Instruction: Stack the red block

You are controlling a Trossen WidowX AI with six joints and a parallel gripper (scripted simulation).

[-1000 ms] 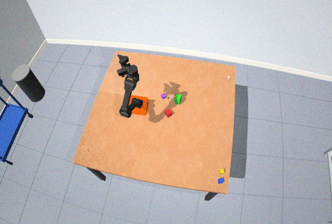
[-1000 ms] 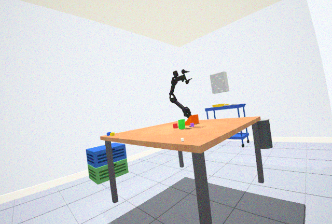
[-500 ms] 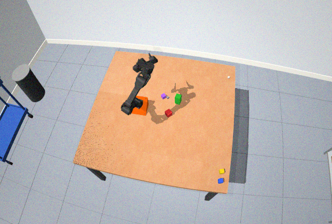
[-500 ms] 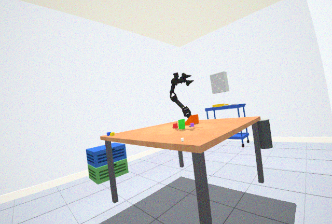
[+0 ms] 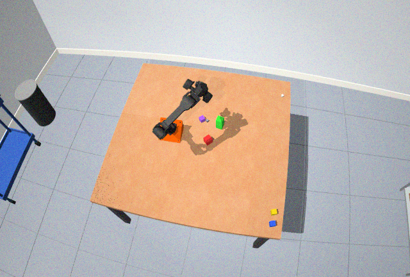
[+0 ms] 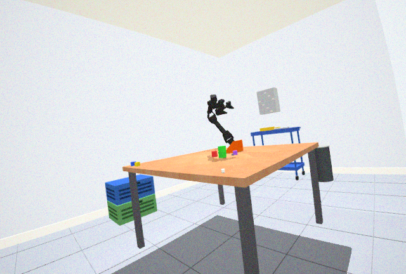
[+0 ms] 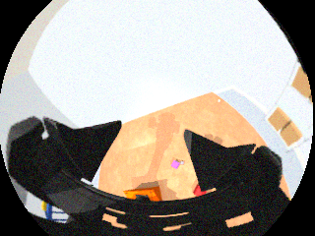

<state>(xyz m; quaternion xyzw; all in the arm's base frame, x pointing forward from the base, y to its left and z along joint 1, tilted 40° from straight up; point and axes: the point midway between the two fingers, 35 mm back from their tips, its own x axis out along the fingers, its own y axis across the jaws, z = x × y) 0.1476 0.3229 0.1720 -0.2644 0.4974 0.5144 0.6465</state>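
The red block lies 36 cm below my gripper tip, 17 cm to the right of it and 9 cm ahead of it. Round my gripper tip: purple block (36 cm below, 1 cm to the right); white ball (56 cm ahead, 38 cm to the left, 37 cm below); yellow block (65 cm ahead, 57 cm to the right, 36 cm below).
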